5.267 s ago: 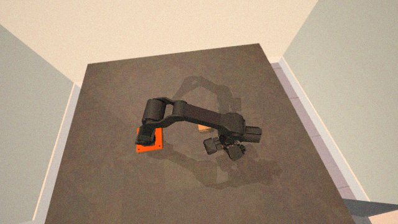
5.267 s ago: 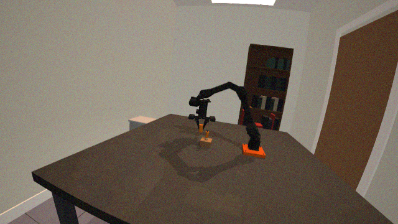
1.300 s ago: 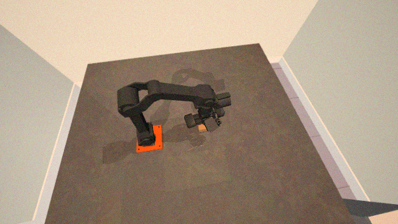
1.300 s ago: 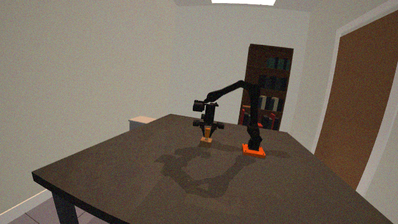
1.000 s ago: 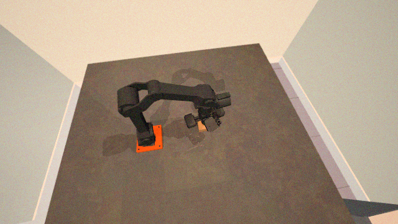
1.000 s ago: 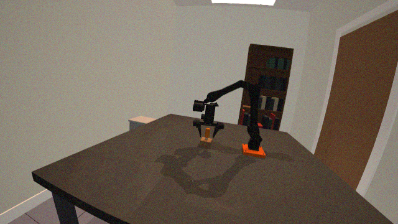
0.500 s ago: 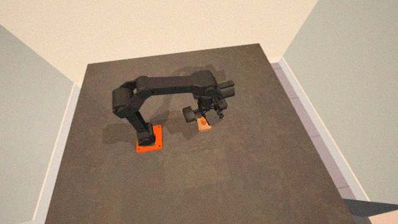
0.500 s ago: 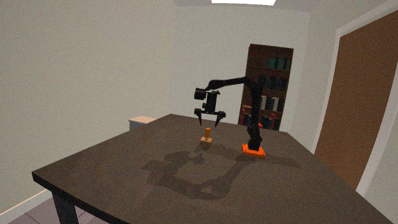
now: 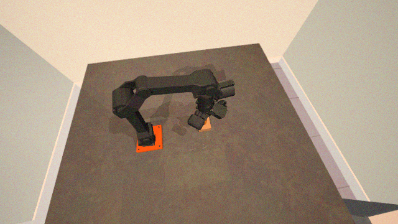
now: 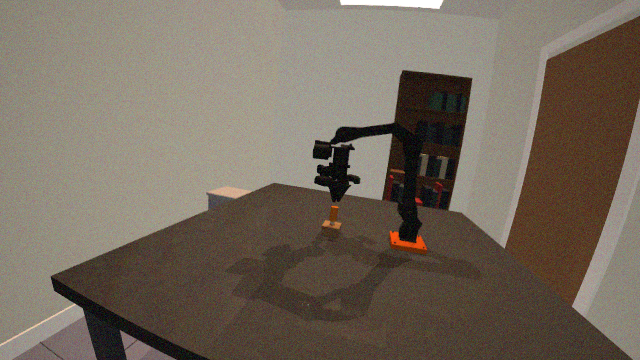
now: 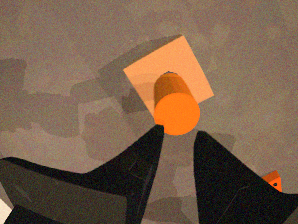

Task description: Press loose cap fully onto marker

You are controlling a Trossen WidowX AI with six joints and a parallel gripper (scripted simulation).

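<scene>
My gripper tip is now 50 mm above the orange cap. The rest, counted from my gripper tip: holder block 110 mm below.
</scene>
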